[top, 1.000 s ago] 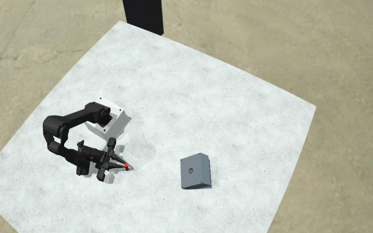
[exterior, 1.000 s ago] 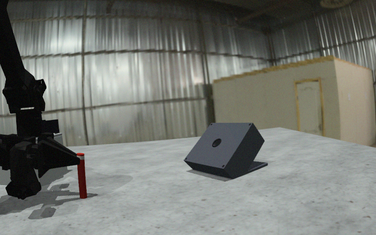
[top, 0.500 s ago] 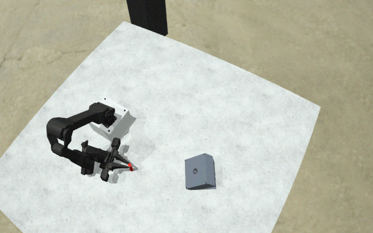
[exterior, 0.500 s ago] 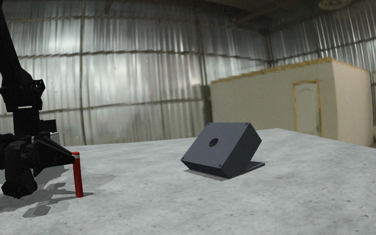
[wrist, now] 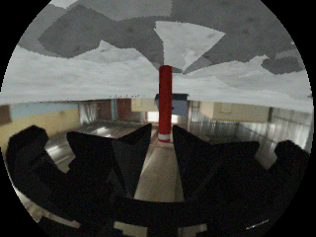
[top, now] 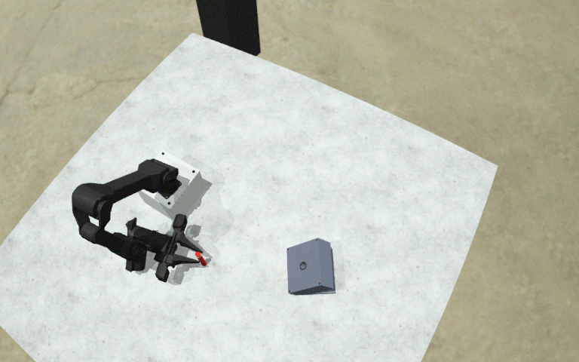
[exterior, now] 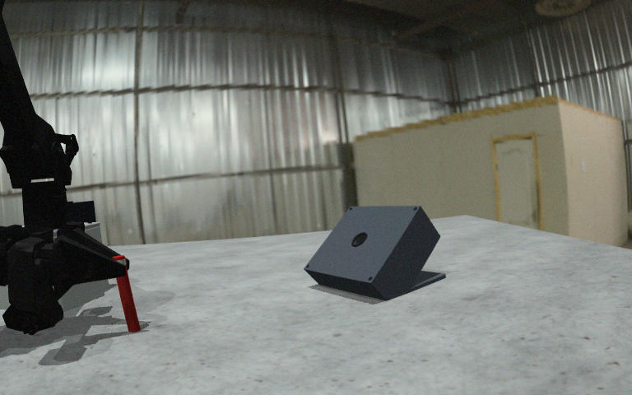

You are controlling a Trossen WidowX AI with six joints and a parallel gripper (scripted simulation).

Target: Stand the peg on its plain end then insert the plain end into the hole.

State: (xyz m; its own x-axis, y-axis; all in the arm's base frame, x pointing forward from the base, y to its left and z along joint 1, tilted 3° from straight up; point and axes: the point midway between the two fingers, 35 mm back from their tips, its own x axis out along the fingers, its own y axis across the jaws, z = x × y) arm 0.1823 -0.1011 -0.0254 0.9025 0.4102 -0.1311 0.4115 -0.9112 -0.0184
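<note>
The red peg is 1 cm below my gripper tip and 1 cm behind it. The rest, counted from my gripper tip: grey sloped panel: 24 cm ahead, 17 cm to the left, 3 cm below; then thin foot plate: 25 cm ahead, 18 cm to the left, 7 cm below.
</note>
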